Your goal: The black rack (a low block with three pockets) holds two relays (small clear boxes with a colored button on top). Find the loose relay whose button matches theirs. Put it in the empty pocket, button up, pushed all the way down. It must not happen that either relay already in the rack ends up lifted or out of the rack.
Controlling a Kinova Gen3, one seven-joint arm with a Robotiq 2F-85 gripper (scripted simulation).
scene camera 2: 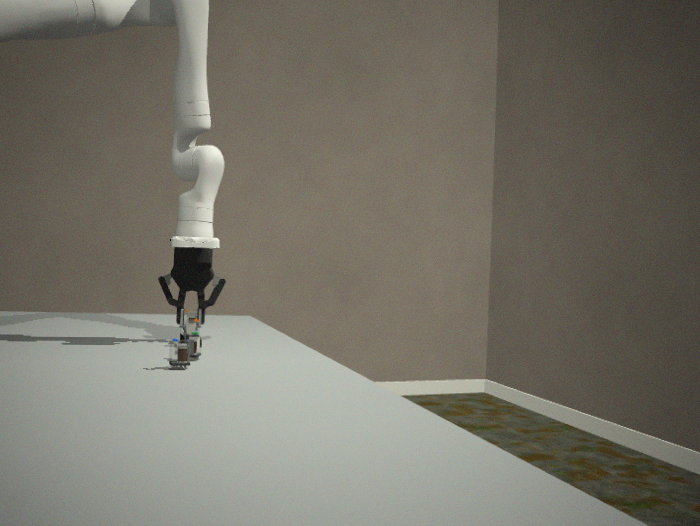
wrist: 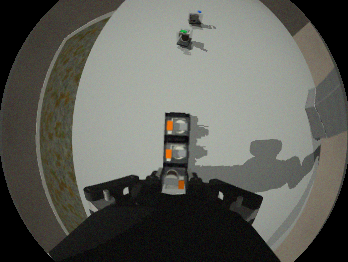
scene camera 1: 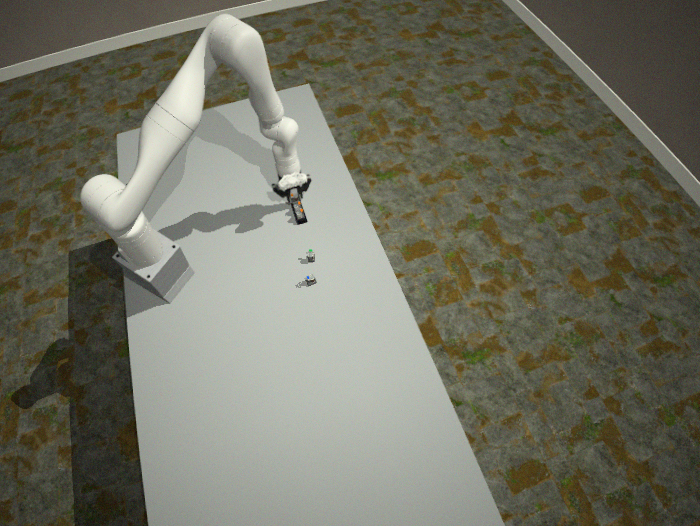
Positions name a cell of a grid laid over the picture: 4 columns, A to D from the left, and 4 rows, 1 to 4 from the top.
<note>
In view: the gripper (scene camera 2: B3).
The gripper shows as well in the wrist view (wrist: C3).
</note>
